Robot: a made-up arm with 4 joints.
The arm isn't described. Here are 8 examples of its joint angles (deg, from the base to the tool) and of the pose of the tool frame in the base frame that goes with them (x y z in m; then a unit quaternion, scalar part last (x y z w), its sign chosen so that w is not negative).
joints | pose
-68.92 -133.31 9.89 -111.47 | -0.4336 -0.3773 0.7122 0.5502 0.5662 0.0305 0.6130
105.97 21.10 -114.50 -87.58 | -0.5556 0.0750 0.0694 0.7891 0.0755 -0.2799 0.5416
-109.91 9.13 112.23 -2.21 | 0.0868 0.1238 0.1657 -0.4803 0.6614 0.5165 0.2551
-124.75 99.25 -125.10 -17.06 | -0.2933 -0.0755 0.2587 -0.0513 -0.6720 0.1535 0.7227
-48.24 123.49 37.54 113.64 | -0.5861 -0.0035 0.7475 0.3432 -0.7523 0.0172 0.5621
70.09 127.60 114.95 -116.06 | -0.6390 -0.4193 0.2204 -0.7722 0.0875 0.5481 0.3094
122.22 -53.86 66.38 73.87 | -0.0018 0.4509 0.0913 0.7646 0.2693 0.3676 0.4557
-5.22 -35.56 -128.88 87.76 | -0.5087 -0.1162 0.3114 0.2760 0.1370 0.8987 0.3122
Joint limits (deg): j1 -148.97..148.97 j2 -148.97..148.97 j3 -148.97..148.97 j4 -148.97..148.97
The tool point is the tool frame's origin. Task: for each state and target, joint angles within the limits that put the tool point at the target. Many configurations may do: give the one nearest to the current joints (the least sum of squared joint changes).
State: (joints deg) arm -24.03 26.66 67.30 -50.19
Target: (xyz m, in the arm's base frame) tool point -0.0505 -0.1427 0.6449
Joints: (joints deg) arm -28.50 54.06 69.46 -43.98
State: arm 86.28 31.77 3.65 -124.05
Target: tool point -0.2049 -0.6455 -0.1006
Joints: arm 27.90 35.75 3.37 -88.25
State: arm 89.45 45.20 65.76 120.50
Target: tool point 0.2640 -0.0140 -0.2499
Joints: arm 103.37 6.21 59.83 144.77
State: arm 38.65 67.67 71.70 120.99
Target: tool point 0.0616 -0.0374 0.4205
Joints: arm 11.40 36.10 107.70 119.72
